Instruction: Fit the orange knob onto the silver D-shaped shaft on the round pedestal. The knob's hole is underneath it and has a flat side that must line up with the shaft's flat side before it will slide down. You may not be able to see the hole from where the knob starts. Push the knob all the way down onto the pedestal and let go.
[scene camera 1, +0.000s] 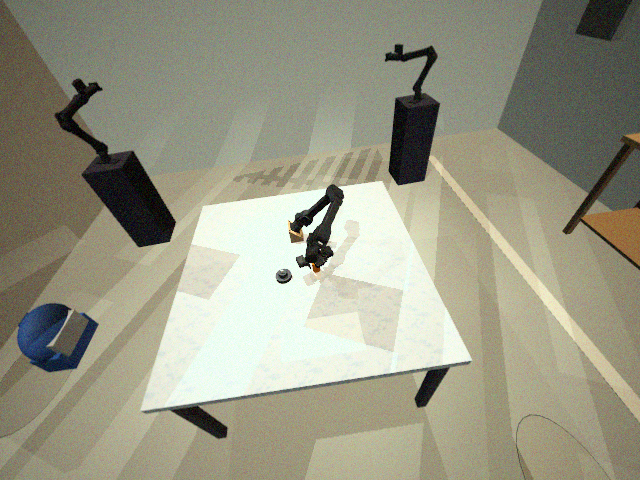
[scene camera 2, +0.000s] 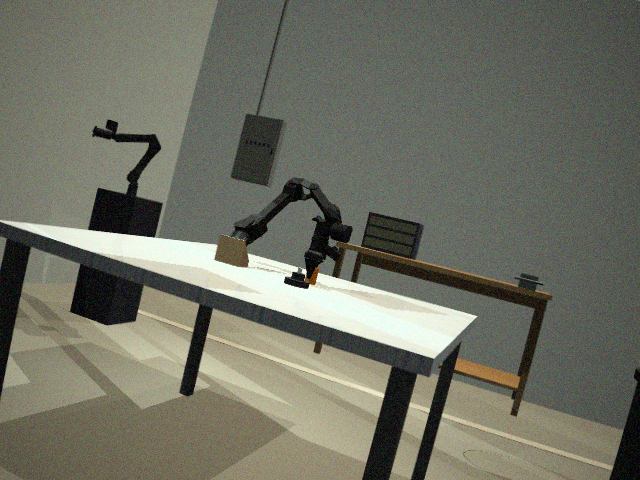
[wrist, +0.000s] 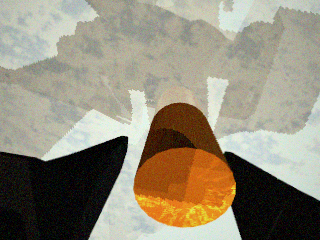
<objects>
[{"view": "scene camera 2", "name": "my gripper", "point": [309, 278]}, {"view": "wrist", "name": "my gripper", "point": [175, 150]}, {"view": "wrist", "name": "orange knob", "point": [183, 178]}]
</objects>
